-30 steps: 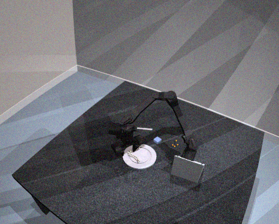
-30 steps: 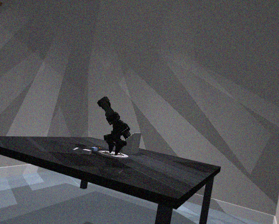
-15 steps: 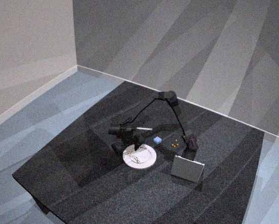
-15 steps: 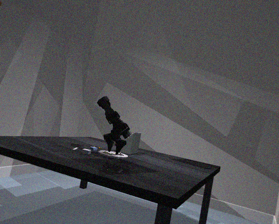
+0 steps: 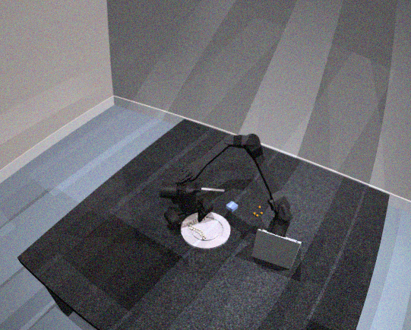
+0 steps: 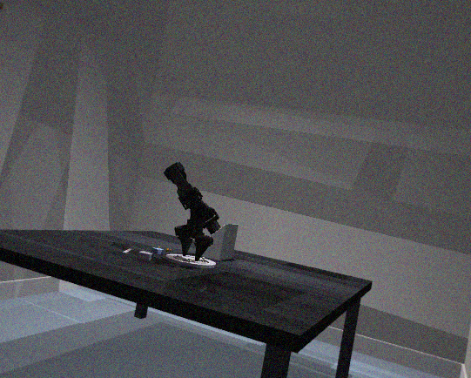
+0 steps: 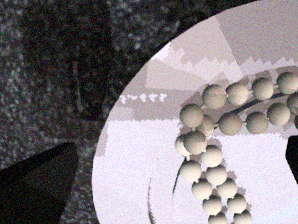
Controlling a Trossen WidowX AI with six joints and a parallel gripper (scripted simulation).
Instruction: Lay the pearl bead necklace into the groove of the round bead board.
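Right now the round white bead board is 6 cm behind my gripper tip, 3 cm to the right of it and 1 cm below it. Round my gripper tip: small white block (13 cm to the right, 10 cm ahead, 1 cm below); small blue cube (21 cm to the right, 8 cm behind, 2 cm below); thin white stick (25 cm to the right, 6 cm ahead, 2 cm below).
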